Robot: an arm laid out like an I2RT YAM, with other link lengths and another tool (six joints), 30 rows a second.
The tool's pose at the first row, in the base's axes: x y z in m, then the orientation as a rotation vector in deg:
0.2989, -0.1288, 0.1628, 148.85, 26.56, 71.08
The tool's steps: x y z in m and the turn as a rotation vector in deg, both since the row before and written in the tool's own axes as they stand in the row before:
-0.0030, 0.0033, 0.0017, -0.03, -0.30, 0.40
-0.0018, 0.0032, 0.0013, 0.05, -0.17, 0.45
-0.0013, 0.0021, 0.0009, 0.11, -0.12, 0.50
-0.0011, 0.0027, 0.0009, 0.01, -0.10, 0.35
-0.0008, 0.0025, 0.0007, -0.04, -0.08, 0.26
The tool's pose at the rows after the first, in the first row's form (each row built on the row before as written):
0.2991, -0.1331, 0.1607, 149.19, 25.98, 70.80
0.2996, -0.1368, 0.1597, 149.56, 25.42, 70.71
0.2999, -0.1393, 0.1589, 149.98, 24.85, 70.71
0.3004, -0.1423, 0.1584, 150.23, 24.40, 70.68
0.3009, -0.1450, 0.1582, 150.37, 24.03, 70.65

